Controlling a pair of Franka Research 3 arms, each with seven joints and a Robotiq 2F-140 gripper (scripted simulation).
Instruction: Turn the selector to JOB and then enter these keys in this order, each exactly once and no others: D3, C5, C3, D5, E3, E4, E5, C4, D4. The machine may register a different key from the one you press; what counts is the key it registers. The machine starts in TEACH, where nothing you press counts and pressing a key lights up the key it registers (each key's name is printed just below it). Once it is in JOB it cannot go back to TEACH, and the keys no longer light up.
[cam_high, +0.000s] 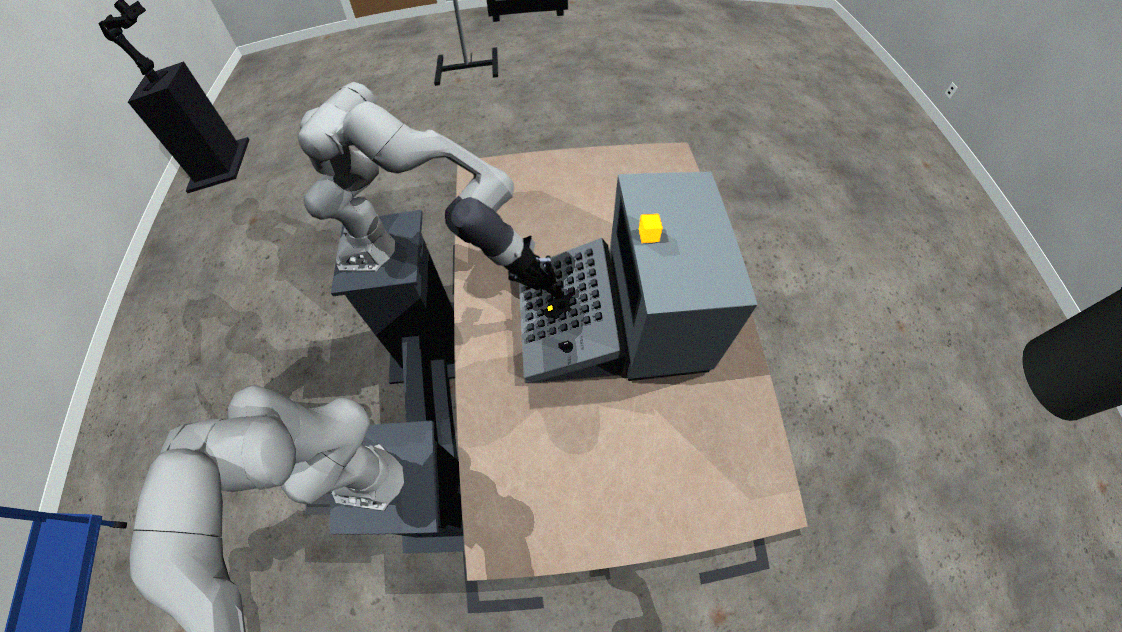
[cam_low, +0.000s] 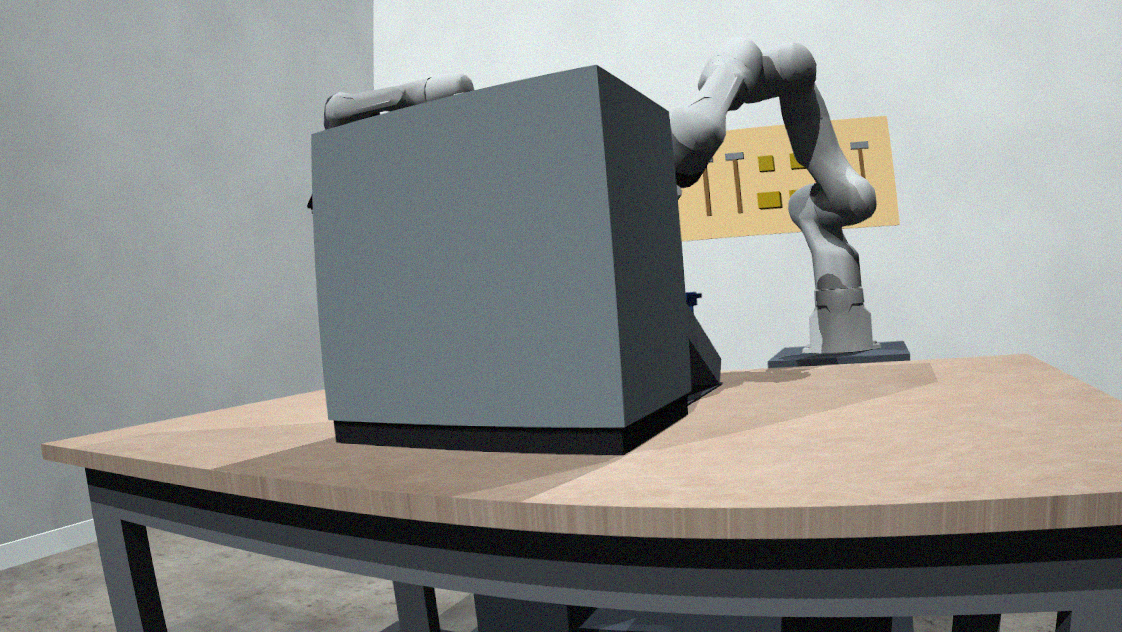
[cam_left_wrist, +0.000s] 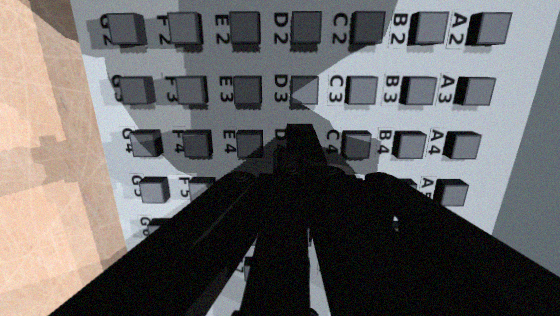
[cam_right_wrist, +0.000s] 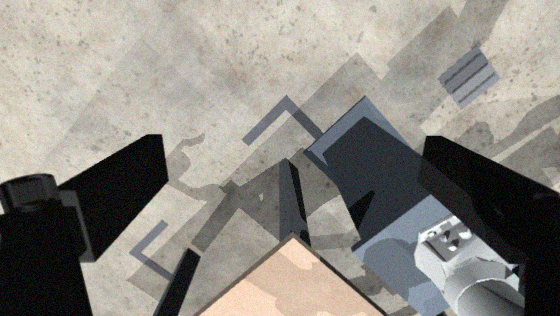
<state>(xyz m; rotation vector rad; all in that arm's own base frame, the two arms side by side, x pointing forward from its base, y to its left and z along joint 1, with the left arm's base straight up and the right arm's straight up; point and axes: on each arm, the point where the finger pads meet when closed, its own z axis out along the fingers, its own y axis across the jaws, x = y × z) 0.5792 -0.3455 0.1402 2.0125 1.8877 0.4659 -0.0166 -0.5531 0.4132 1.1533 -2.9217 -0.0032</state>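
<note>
Now: left hand 3 cm above the D4 key and 2 cm short of it. Also, from my left hand: D3 key: 3 cm to the left, 3 cm below, 2 cm ahead; then D5 key: 4 cm to the right, 3 cm below, 1 cm ahead; then E4 key: 5 cm below, 1 cm behind.
</note>
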